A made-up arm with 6 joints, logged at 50 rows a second.
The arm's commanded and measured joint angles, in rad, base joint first. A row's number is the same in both.
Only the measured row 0 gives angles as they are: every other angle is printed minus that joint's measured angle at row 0.
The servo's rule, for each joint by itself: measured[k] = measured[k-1] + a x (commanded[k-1-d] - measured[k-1]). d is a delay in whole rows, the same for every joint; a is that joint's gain. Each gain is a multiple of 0.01, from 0.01 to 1. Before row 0 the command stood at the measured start. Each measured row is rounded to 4 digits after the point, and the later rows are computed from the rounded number. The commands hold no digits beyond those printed.
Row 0, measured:
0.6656 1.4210 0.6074 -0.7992 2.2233 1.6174
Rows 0 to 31, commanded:
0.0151 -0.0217 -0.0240 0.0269 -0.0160 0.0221
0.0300 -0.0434 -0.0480 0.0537 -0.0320 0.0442
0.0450 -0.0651 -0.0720 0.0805 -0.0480 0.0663
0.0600 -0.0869 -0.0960 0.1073 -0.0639 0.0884
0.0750 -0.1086 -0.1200 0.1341 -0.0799 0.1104
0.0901 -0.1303 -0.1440 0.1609 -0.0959 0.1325
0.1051 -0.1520 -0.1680 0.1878 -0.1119 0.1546
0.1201 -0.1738 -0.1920 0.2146 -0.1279 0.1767
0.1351 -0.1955 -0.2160 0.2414 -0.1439 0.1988
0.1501 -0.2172 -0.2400 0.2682 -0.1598 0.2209
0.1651 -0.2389 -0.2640 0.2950 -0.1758 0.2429
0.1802 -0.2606 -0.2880 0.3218 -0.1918 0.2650
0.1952 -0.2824 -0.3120 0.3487 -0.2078 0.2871
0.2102 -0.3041 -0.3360 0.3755 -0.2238 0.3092
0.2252 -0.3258 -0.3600 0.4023 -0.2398 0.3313
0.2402 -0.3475 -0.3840 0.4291 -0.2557 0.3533
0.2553 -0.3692 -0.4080 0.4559 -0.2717 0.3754
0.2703 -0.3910 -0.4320 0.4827 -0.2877 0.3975
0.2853 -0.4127 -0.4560 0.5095 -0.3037 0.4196
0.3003 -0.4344 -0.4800 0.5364 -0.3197 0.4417
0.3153 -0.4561 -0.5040 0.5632 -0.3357 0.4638
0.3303 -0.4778 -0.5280 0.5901 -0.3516 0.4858
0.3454 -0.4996 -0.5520 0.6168 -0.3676 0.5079
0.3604 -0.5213 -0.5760 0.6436 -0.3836 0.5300
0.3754 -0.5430 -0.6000 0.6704 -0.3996 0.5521
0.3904 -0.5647 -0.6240 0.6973 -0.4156 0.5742
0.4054 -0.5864 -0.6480 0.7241 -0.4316 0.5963
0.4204 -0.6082 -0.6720 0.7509 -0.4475 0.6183
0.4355 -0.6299 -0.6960 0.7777 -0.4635 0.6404
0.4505 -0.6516 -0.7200 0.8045 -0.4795 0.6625
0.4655 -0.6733 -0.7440 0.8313 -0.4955 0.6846
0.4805 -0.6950 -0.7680 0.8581 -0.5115 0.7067
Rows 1 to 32, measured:
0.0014 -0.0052 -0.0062 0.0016 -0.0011 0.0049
0.0040 -0.0144 -0.0171 0.0047 -0.0033 0.0135
0.0077 -0.0266 -0.0314 0.0092 -0.0064 0.0251
0.0124 -0.0411 -0.0482 0.0151 -0.0104 0.0390
0.0180 -0.0573 -0.0669 0.0222 -0.0153 0.0547
0.0245 -0.0748 -0.0869 0.0305 -0.0209 0.0718
0.0318 -0.0933 -0.1080 0.0399 -0.0273 0.0900
0.0397 -0.1126 -0.1298 0.0504 -0.0343 0.1091
0.0483 -0.1325 -0.1522 0.0619 -0.0420 0.1288
0.0575 -0.1528 -0.1750 0.0743 -0.0502 0.1491
0.0672 -0.1735 -0.1981 0.0875 -0.0590 0.1697
0.0774 -0.1944 -0.2215 0.1016 -0.0683 0.1907
0.0880 -0.2155 -0.2450 0.1164 -0.0781 0.2119
0.0990 -0.2368 -0.2687 0.1319 -0.0883 0.2333
0.1104 -0.2582 -0.2924 0.1481 -0.0989 0.2549
0.1221 -0.2796 -0.3162 0.1650 -0.1099 0.2765
0.1341 -0.3011 -0.3401 0.1825 -0.1212 0.2983
0.1464 -0.3227 -0.3640 0.2005 -0.1329 0.3201
0.1589 -0.3443 -0.3879 0.2190 -0.1449 0.3420
0.1716 -0.3659 -0.4118 0.2380 -0.1571 0.3639
0.1845 -0.3875 -0.4358 0.2575 -0.1696 0.3859
0.1976 -0.4092 -0.4598 0.2775 -0.1823 0.4079
0.2109 -0.4309 -0.4838 0.2979 -0.1953 0.4299
0.2244 -0.4526 -0.5078 0.3186 -0.2085 0.4519
0.2380 -0.4743 -0.5318 0.3397 -0.2219 0.4739
0.2517 -0.4960 -0.5558 0.3612 -0.2355 0.4960
0.2655 -0.5177 -0.5798 0.3830 -0.2492 0.5181
0.2794 -0.5394 -0.6038 0.4051 -0.2631 0.5401
0.2934 -0.5611 -0.6278 0.4275 -0.2771 0.5622
0.3075 -0.5828 -0.6518 0.4501 -0.2913 0.5843
0.3217 -0.6045 -0.6758 0.4730 -0.3056 0.6064
0.3360 -0.6262 -0.6998 0.4961 -0.3200 0.6285
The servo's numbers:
d 0
a 0.09 0.24 0.26 0.06 0.07 0.22

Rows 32 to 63, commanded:
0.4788 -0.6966 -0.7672 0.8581 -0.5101 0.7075
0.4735 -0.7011 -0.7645 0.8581 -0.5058 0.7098
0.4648 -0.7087 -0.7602 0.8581 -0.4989 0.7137
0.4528 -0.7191 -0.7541 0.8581 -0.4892 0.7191
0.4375 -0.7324 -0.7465 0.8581 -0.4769 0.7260
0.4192 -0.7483 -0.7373 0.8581 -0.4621 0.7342
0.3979 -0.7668 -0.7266 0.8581 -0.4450 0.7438
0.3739 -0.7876 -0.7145 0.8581 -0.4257 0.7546
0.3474 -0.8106 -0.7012 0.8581 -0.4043 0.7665
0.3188 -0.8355 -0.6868 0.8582 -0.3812 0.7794
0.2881 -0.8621 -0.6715 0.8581 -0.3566 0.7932
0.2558 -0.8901 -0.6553 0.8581 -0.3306 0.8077
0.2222 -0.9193 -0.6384 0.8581 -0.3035 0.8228
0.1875 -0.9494 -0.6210 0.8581 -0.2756 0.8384
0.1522 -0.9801 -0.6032 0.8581 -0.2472 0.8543
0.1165 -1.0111 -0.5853 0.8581 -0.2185 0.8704
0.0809 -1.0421 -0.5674 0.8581 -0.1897 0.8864
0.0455 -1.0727 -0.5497 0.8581 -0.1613 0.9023
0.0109 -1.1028 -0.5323 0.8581 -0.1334 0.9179
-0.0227 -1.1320 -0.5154 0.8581 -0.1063 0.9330
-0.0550 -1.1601 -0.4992 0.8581 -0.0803 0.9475
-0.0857 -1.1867 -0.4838 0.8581 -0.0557 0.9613
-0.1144 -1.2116 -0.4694 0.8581 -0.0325 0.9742
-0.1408 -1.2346 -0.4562 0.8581 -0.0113 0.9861
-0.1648 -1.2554 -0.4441 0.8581 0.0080 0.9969
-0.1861 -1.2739 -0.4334 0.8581 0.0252 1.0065
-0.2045 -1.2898 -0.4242 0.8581 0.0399 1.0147
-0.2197 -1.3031 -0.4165 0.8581 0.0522 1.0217
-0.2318 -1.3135 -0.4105 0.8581 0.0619 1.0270
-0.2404 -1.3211 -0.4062 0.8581 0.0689 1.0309
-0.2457 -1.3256 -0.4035 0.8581 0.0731 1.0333
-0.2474 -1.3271 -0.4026 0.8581 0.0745 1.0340
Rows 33 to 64, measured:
0.3489 -0.6431 -0.7173 0.5178 -0.3333 0.6459
0.3601 -0.6570 -0.7296 0.5382 -0.3454 0.6600
0.3695 -0.6694 -0.7376 0.5574 -0.3561 0.6718
0.3770 -0.6813 -0.7419 0.5754 -0.3654 0.6822
0.3824 -0.6936 -0.7431 0.5924 -0.3732 0.6918
0.3857 -0.7067 -0.7416 0.6083 -0.3794 0.7011
0.3868 -0.7211 -0.7377 0.6233 -0.3840 0.7105
0.3856 -0.7371 -0.7317 0.6374 -0.3869 0.7202
0.3822 -0.7547 -0.7238 0.6506 -0.3881 0.7304
0.3765 -0.7741 -0.7142 0.6631 -0.3876 0.7412
0.3685 -0.7952 -0.7031 0.6748 -0.3854 0.7526
0.3584 -0.8180 -0.6907 0.6858 -0.3816 0.7647
0.3461 -0.8423 -0.6771 0.6961 -0.3761 0.7775
0.3318 -0.8680 -0.6625 0.7058 -0.3691 0.7909
0.3156 -0.8949 -0.6471 0.7149 -0.3606 0.8048
0.2977 -0.9228 -0.6310 0.7235 -0.3507 0.8192
0.2782 -0.9514 -0.6145 0.7316 -0.3394 0.8340
0.2573 -0.9805 -0.5977 0.7392 -0.3269 0.8490
0.2351 -1.0099 -0.5807 0.7463 -0.3134 0.8642
0.2119 -1.0392 -0.5637 0.7530 -0.2989 0.8793
0.1879 -1.0682 -0.5469 0.7593 -0.2836 0.8943
0.1633 -1.0966 -0.5305 0.7652 -0.2676 0.9090
0.1383 -1.1242 -0.5146 0.7708 -0.2511 0.9233
0.1132 -1.1507 -0.4994 0.7760 -0.2343 0.9371
0.0882 -1.1758 -0.4850 0.7809 -0.2173 0.9503
0.0635 -1.1993 -0.4716 0.7855 -0.2003 0.9627
0.0394 -1.2210 -0.4593 0.7899 -0.1835 0.9741
0.0161 -1.2407 -0.4482 0.7940 -0.1670 0.9846
-0.0062 -1.2582 -0.4384 0.7978 -0.1510 0.9939
-0.0273 -1.2733 -0.4300 0.8014 -0.1356 1.0020
-0.0470 -1.2859 -0.4231 0.8048 -0.1210 1.0089
-0.0650 -1.2958 -0.4178 0.8080 -0.1073 1.0144

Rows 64 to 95, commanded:
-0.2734 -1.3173 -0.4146 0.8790 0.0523 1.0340
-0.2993 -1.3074 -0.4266 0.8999 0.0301 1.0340
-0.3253 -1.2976 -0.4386 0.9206 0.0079 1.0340
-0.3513 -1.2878 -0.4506 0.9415 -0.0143 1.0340
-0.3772 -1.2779 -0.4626 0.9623 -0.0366 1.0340
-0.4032 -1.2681 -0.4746 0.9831 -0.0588 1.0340
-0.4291 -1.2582 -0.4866 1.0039 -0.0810 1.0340
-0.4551 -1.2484 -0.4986 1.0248 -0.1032 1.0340
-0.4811 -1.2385 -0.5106 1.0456 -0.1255 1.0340
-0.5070 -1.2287 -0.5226 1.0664 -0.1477 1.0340
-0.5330 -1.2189 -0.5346 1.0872 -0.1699 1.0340
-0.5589 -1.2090 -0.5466 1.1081 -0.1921 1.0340
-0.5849 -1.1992 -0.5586 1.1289 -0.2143 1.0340
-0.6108 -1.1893 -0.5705 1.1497 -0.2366 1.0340
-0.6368 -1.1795 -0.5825 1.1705 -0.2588 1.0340
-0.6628 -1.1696 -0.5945 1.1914 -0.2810 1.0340
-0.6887 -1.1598 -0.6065 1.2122 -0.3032 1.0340
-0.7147 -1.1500 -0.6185 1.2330 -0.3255 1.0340
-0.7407 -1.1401 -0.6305 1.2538 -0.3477 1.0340
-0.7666 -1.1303 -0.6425 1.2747 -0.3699 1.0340
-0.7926 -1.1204 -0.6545 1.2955 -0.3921 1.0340
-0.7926 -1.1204 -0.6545 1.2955 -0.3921 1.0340
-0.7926 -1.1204 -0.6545 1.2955 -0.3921 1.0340
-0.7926 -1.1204 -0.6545 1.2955 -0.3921 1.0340
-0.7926 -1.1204 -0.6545 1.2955 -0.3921 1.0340
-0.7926 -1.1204 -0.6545 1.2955 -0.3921 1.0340
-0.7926 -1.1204 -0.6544 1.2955 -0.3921 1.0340
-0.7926 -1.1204 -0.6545 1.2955 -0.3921 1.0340
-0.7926 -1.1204 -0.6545 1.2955 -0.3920 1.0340
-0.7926 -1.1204 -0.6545 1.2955 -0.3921 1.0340
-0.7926 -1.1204 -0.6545 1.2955 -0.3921 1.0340
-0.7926 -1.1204 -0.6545 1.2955 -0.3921 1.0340
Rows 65 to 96, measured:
-0.0838 -1.3010 -0.4170 0.8123 -0.0961 1.0187
-0.1032 -1.3025 -0.4195 0.8176 -0.0873 1.0221
-0.1232 -1.3013 -0.4245 0.8238 -0.0806 1.0247
-0.1437 -1.2981 -0.4313 0.8309 -0.0760 1.0267
-0.1647 -1.2933 -0.4394 0.8388 -0.0732 1.0283
-0.1862 -1.2873 -0.4486 0.8475 -0.0722 1.0296
-0.2081 -1.2803 -0.4585 0.8569 -0.0728 1.0306
-0.2303 -1.2726 -0.4689 0.8670 -0.0749 1.0313
-0.2529 -1.2644 -0.4797 0.8777 -0.0784 1.0319
-0.2758 -1.2558 -0.4909 0.8890 -0.0833 1.0324
-0.2989 -1.2469 -0.5023 0.9009 -0.0894 1.0328
-0.3223 -1.2378 -0.5138 0.9133 -0.0966 1.0331
-0.3459 -1.2285 -0.5254 0.9262 -0.1048 1.0333
-0.3697 -1.2191 -0.5371 0.9396 -0.1140 1.0335
-0.3937 -1.2096 -0.5489 0.9535 -0.1241 1.0336
-0.4179 -1.2000 -0.5608 0.9678 -0.1351 1.0337
-0.4423 -1.1904 -0.5727 0.9825 -0.1469 1.0338
-0.4668 -1.1807 -0.5846 0.9975 -0.1594 1.0338
-0.4915 -1.1710 -0.5965 1.0129 -0.1726 1.0338
-0.5163 -1.1612 -0.6085 1.0286 -0.1864 1.0338
-0.5412 -1.1514 -0.6205 1.0446 -0.2008 1.0338
-0.5638 -1.1440 -0.6293 1.0597 -0.2142 1.0338
-0.5844 -1.1383 -0.6359 1.0738 -0.2267 1.0338
-0.6031 -1.1340 -0.6407 1.0871 -0.2383 1.0338
-0.6202 -1.1307 -0.6443 1.0996 -0.2491 1.0338
-0.6357 -1.1282 -0.6470 1.1114 -0.2591 1.0338
-0.6498 -1.1263 -0.6489 1.1224 -0.2684 1.0338
-0.6627 -1.1249 -0.6504 1.1328 -0.2771 1.0338
-0.6744 -1.1238 -0.6515 1.1426 -0.2851 1.0338
-0.6850 -1.1230 -0.6523 1.1518 -0.2926 1.0338
-0.6947 -1.1224 -0.6529 1.1604 -0.2996 1.0338
-0.7035 -1.1219 -0.6533 1.1685 -0.3061 1.0338

